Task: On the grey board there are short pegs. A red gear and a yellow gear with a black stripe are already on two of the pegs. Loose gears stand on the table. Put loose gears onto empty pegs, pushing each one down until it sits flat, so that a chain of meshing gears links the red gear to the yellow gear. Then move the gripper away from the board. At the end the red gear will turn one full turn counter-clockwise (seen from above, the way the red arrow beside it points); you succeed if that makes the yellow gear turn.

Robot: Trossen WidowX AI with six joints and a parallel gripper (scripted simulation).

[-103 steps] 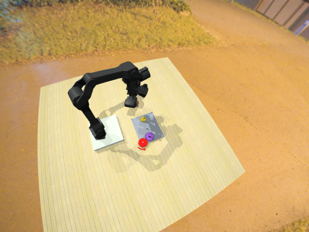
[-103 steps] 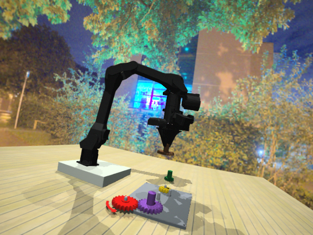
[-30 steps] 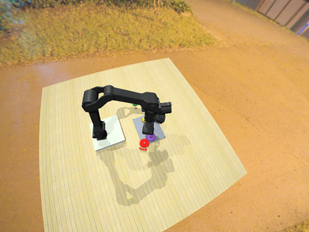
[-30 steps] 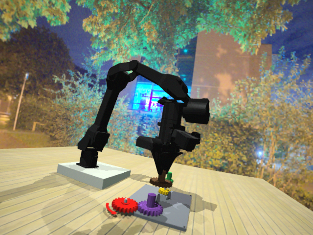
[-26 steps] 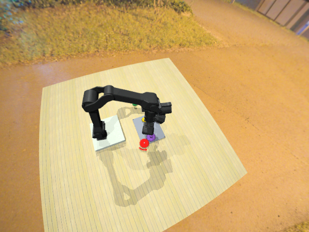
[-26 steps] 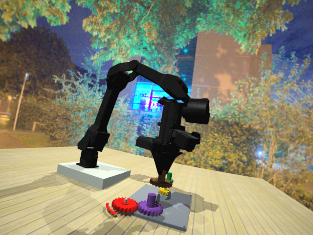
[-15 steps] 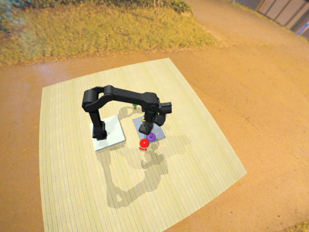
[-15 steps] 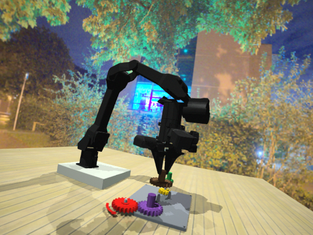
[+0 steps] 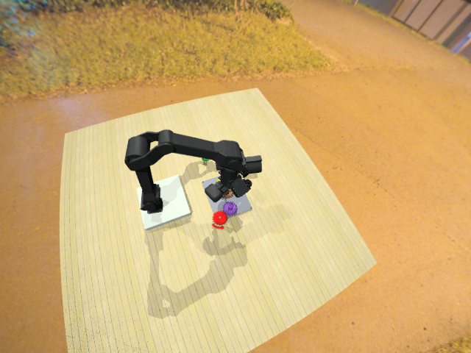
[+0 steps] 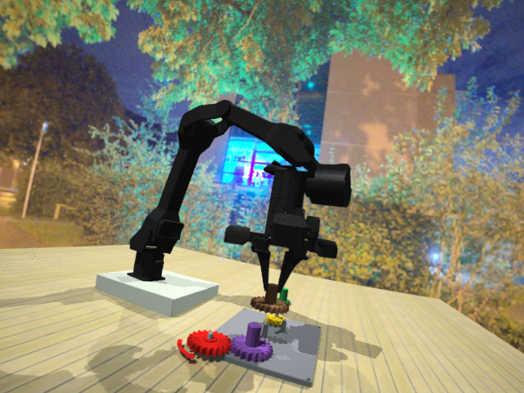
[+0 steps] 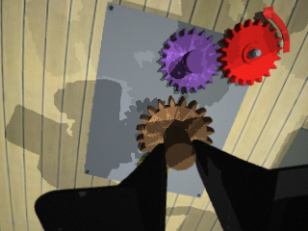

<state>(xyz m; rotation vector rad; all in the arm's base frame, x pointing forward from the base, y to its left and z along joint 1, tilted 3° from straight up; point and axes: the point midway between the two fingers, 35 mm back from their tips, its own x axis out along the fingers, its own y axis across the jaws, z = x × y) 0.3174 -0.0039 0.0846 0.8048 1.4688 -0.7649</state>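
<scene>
Now: gripper tip 23 cm to the right of the green gear, 7 cm above it and 6 cm past it. Round my gripper tip: yellow gear (7 cm to the left, 7 cm below, 1 cm behind); then purple gear (6 cm to the right, 6 cm below, 1 cm ahead); then brown gear (1 cm below).
</scene>
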